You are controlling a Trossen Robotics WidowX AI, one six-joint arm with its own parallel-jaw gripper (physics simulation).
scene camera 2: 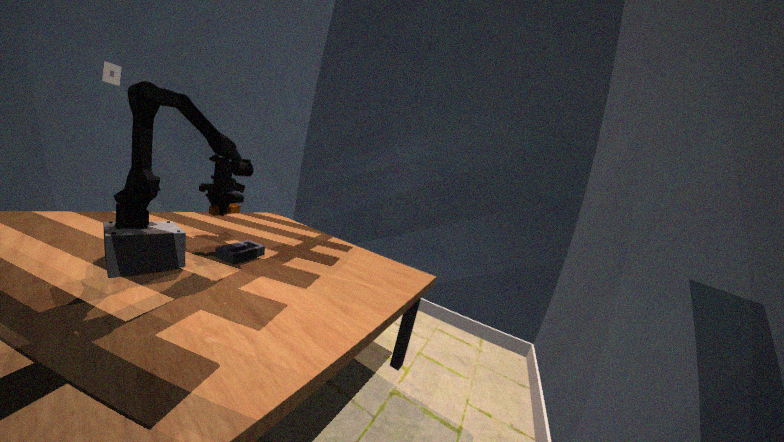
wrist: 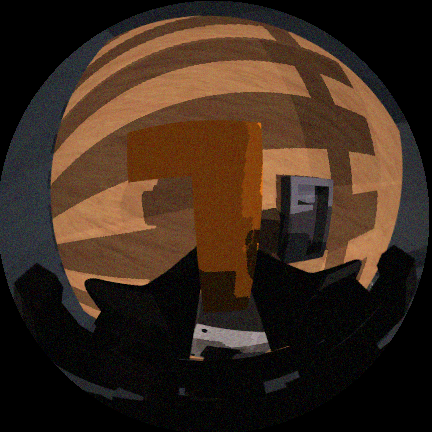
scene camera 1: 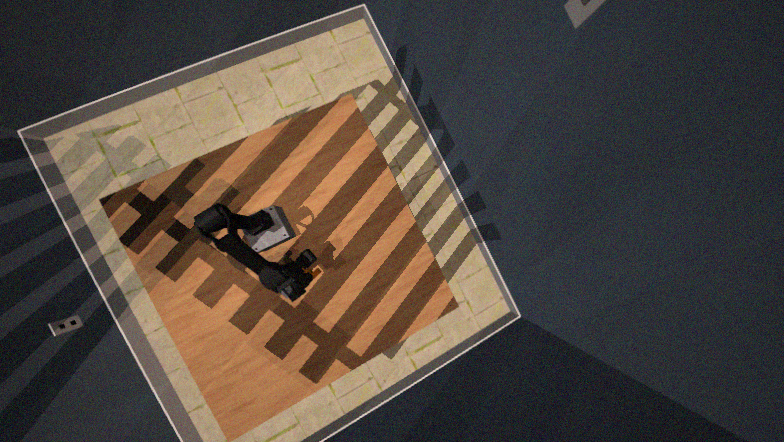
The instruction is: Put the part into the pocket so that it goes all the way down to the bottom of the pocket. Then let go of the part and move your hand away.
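Places are measured from the arm's base along level axes (x ahead, y left, z up), in millimetres.
Where they show: gripper, between the fingertips: [scene camera 2: 219, 214] [wrist: 221, 249] [scene camera 1: 302, 265]; arm's base, origin of its link: [scene camera 2: 131, 226] [wrist: 218, 352] [scene camera 1: 264, 221].
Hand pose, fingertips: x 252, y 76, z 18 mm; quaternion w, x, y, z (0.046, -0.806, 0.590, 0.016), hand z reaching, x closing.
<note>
Things, the pixels of their top centre, and the offset from my fingertips. Level surfaces: height alone.
- orange L-shaped part, centre of its top: [wrist: 191, 247] [scene camera 1: 306, 268] [scene camera 2: 223, 203] dx +17, dy +20, dz +40 mm
- dark grey-blue block with the pocket, centre of its top: [wrist: 312, 222] [scene camera 2: 241, 246] dx +37, dy -140, dz -86 mm
- wooden table, height of its surface: dz -123 mm
The orange L-shaped part [scene camera 1: 314, 272] [scene camera 2: 234, 208] [wrist: 220, 200] is between the fingers of my gripper [scene camera 1: 307, 269] [scene camera 2: 224, 204] [wrist: 221, 249], which is shut on its long arm. The short arm points left at the top of the wrist view. The part hangs above the table, apart from the pocket. The dark grey-blue block with the pocket [scene camera 2: 239, 250] [wrist: 309, 183] rests on the table, right of the part in the wrist view and nearer the camera than the gripper in scene camera 2. Its opening is partly in shadow. I cannot make the block out in scene camera 1.
The grey robot base [scene camera 1: 280, 233] [scene camera 2: 145, 255] [wrist: 230, 336] stands on the wooden table [scene camera 1: 247, 392] [scene camera 2: 334, 307], close to the pocket block. The black arm bends over from it. Dark striped shadows cross the table. The table's edge and one leg [scene camera 2: 405, 334] show in scene camera 2.
</note>
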